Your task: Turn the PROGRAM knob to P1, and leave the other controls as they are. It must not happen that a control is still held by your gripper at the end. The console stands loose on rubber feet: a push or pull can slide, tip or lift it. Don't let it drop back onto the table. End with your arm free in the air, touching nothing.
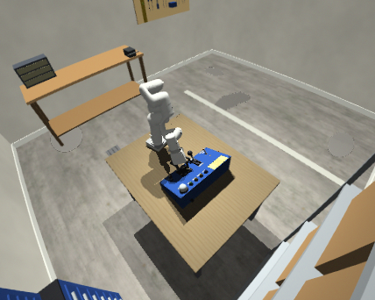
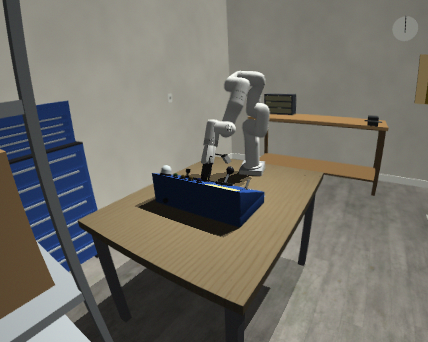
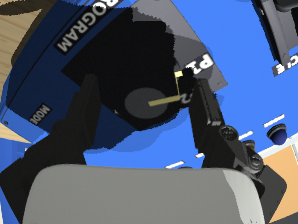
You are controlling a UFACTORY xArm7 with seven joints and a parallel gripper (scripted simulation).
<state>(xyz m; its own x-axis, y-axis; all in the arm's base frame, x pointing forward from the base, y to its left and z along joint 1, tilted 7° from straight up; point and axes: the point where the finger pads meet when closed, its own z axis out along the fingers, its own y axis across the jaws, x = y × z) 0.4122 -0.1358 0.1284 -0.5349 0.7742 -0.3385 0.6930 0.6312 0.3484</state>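
Right now the blue console is 50 mm to the left of my hand, 50 mm ahead of it and 30 mm below it. From my hand the other things lie so: black ball-handled lever (120 mm to the left); then mode knob (120 mm to the right, 20 mm behind, 10 mm below); then toggle (240 mm to the left, 40 mm ahead, 20 mm below).
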